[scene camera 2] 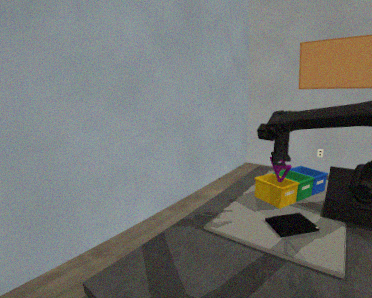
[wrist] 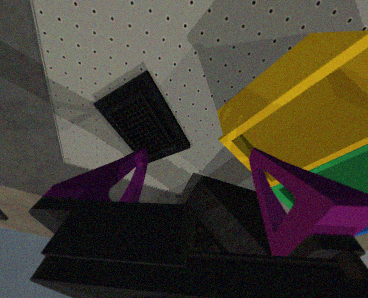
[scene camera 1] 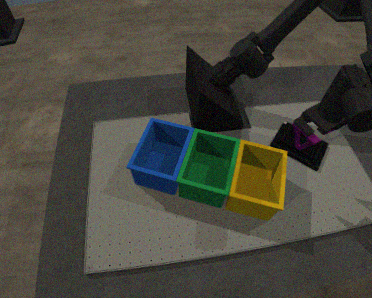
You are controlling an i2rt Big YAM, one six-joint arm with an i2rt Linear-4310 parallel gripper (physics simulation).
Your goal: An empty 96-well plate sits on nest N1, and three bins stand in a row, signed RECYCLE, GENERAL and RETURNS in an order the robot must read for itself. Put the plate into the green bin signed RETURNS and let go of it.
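Where they show: gripper, fingertip midpoint: (scene camera 2: 278, 177) (wrist: 197, 153) (scene camera 1: 310, 140); arm's base, origin of the base link: (scene camera 2: 363, 196) (wrist: 206, 242) (scene camera 1: 216, 80).
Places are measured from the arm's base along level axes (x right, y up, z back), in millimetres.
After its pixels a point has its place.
Observation:
The black 96-well plate (scene camera 1: 284, 138) @[z -240, x -160, y -62 mm] (scene camera 2: 291, 225) @[z -258, x -262, y -59 mm] (wrist: 145, 117) @[z -290, x -212, y -64 mm] lies flat on the pegboard; the nest under it cannot be told apart. My gripper (scene camera 1: 301, 145) @[z -341, x -130, y 71 mm] (scene camera 2: 281, 175) @[z -341, x -130, y 71 mm] (wrist: 197, 153) @[z -341, x -130, y 71 mm] is open and empty, with magenta fingers. It hangs above the board, apart from the plate, which shows beyond the left fingertip in the wrist view. In scene camera 1 the fingers cover part of the plate. The green bin (scene camera 1: 202, 194) @[z -373, x 151, y -32 mm] (scene camera 2: 301, 192) @[z -250, x 45, y -45 mm] (wrist: 350, 172) @[z -302, x 174, y -35 mm] stands in the middle of the row and looks empty. Its white sign is too small to read.
The yellow bin (scene camera 1: 255, 212) @[z -444, x 28, y -54 mm] (scene camera 2: 267, 191) @[z -396, x -50, y -32 mm] (wrist: 280, 107) @[z -365, x 12, y -82 mm] stands at the plate's end of the row, and the blue bin (scene camera 1: 154, 180) @[z -310, x 261, y -28 mm] (scene camera 2: 318, 185) @[z -175, x 176, y -42 mm] at the other end. A dark wedge-shaped block (scene camera 1: 215, 107) @[z -140, x 49, y 20 mm] stands behind the bins. The bins stand on the pale pegboard (scene camera 1: 115, 240) @[z -424, x 385, y -87 mm] (scene camera 2: 325, 260) @[z -139, x -375, y -87 mm].

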